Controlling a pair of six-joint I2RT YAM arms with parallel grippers.
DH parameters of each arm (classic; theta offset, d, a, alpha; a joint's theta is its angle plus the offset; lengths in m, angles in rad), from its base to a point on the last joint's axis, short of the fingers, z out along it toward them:
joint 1: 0 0.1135 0.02 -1.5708
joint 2: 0 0 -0.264 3.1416
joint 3: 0.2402 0 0.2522 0
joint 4: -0.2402 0 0.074 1.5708
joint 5: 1.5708 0 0 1.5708
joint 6: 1.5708 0.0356 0 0
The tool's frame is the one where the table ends.
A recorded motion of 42 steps. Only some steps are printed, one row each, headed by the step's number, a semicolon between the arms.
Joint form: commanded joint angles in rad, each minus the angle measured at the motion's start. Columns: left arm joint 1, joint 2, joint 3, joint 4, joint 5, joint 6; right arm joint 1, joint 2, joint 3, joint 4, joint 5, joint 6.
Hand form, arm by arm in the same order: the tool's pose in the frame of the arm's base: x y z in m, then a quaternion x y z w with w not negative. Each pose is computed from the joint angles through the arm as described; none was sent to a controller.
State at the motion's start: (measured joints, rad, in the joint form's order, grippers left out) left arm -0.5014 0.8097 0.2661 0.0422 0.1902 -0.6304; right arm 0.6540 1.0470 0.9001 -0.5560 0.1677 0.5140
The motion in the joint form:
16: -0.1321 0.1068 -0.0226 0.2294 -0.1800 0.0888; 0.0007 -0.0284 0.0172 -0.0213 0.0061 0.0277
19: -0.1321 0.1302 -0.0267 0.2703 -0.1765 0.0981; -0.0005 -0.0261 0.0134 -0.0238 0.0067 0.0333
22: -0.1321 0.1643 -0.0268 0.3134 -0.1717 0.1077; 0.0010 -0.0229 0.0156 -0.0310 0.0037 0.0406
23: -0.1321 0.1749 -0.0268 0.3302 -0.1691 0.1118; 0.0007 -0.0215 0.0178 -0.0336 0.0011 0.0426
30: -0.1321 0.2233 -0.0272 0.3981 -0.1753 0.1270; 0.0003 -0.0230 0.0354 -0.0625 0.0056 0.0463
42: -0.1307 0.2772 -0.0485 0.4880 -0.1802 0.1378; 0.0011 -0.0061 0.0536 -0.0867 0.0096 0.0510
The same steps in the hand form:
16: 0.1522 -0.1123 0.1744 0.04112 0.83286 -0.30949 0.45702; 0.1752 0.1268 0.3047 -0.01336 0.89941 0.17735 0.39928
19: 0.1542 -0.1139 0.1732 0.04581 0.82889 -0.31163 0.46232; 0.1755 0.1266 0.3028 -0.01061 0.90126 0.17569 0.39593
22: 0.1571 -0.1162 0.1716 0.05102 0.82608 -0.31306 0.46581; 0.1754 0.1271 0.3023 -0.00904 0.90309 0.17634 0.39147
23: 0.1581 -0.1171 0.1715 0.05337 0.82418 -0.31439 0.46802; 0.1755 0.1272 0.3025 -0.00864 0.90355 0.17718 0.39004
30: 0.1625 -0.1200 0.1696 0.05759 0.81847 -0.31287 0.47843; 0.1743 0.1260 0.3063 -0.00632 0.90547 0.17343 0.38731
42: 0.1647 -0.1211 0.1623 0.05978 0.81409 -0.31144 0.48651; 0.1760 0.1273 0.3070 -0.00484 0.91003 0.16668 0.37954

